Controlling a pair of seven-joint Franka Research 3 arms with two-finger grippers.
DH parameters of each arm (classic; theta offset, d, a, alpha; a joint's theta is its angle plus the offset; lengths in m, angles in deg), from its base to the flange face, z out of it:
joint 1: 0 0.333 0 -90
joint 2: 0 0 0 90
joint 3: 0 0.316 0.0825 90
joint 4: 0 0 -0.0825 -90
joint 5: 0 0.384 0 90
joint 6: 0 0 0.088 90
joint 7: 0 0.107 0 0
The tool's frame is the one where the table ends.
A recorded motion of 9 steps. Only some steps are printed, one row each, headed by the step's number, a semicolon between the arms.
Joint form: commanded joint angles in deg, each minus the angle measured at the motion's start. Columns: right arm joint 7, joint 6, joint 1, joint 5, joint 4, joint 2, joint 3; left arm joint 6, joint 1, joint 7, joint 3, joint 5, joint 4, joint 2.
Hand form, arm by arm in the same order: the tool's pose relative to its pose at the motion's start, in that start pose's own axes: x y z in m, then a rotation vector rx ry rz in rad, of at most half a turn. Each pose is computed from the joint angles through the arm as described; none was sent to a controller.
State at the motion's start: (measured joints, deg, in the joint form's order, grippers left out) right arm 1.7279 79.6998 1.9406 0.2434 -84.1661 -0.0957 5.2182; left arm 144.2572 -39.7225 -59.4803 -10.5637 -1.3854 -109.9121 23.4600
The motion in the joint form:
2: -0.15 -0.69 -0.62 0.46 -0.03 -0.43 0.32; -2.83 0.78 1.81 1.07 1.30 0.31 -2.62
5: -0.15 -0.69 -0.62 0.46 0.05 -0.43 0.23; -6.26 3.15 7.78 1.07 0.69 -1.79 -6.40
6: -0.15 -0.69 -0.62 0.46 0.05 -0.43 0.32; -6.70 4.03 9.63 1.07 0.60 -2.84 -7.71
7: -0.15 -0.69 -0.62 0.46 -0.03 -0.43 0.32; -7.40 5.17 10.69 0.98 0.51 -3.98 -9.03
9: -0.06 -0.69 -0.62 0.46 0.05 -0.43 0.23; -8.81 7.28 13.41 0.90 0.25 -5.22 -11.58
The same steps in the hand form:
2: -0.0040 0.0017 -0.0025 0.0074 -0.0053 0.0011; 0.0167 -0.0059 -0.0270 0.0151 0.0291 0.0254
5: -0.0040 0.0025 -0.0031 0.0076 -0.0039 0.0027; 0.0301 -0.0277 -0.0502 0.0454 0.0203 0.0858
6: -0.0040 0.0017 -0.0031 0.0074 -0.0039 0.0011; 0.0346 -0.0363 -0.0571 0.0505 0.0222 0.1034
7: -0.0040 0.0017 -0.0025 0.0074 -0.0053 0.0011; 0.0398 -0.0470 -0.0631 0.0601 0.0210 0.1040
9: -0.0040 0.0025 -0.0031 0.0076 -0.0039 0.0042; 0.0517 -0.0632 -0.0811 0.0660 0.0269 0.1163

